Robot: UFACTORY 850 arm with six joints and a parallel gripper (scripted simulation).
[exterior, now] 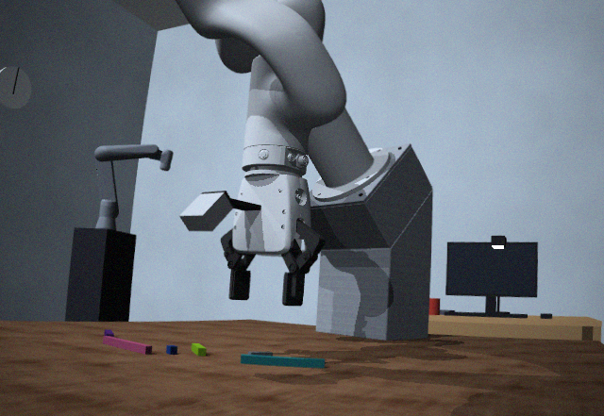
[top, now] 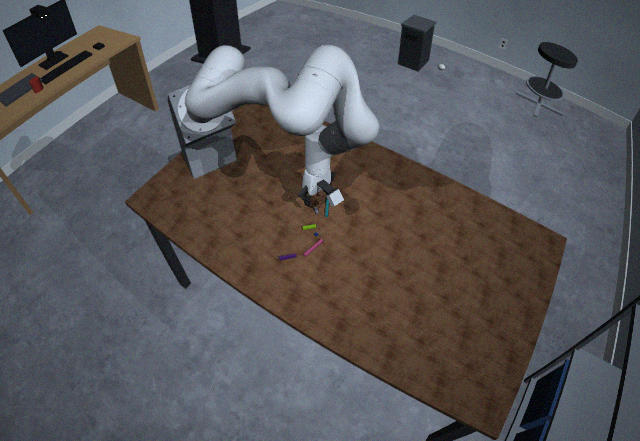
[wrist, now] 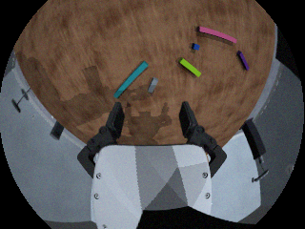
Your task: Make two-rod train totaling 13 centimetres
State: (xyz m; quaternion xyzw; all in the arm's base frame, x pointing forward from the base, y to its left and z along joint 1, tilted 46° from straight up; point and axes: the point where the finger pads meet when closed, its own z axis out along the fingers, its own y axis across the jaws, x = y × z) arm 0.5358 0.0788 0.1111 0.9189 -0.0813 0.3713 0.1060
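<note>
Right now the grey rod is 80 mm below my hand. Also, from my hand: blue rod 50 mm ahead, 100 mm to the right, 80 mm below; turquoise rod 20 mm ahead, 40 mm to the left, 80 mm below; lime rod 20 mm ahead, 80 mm to the right, 80 mm below.
</note>
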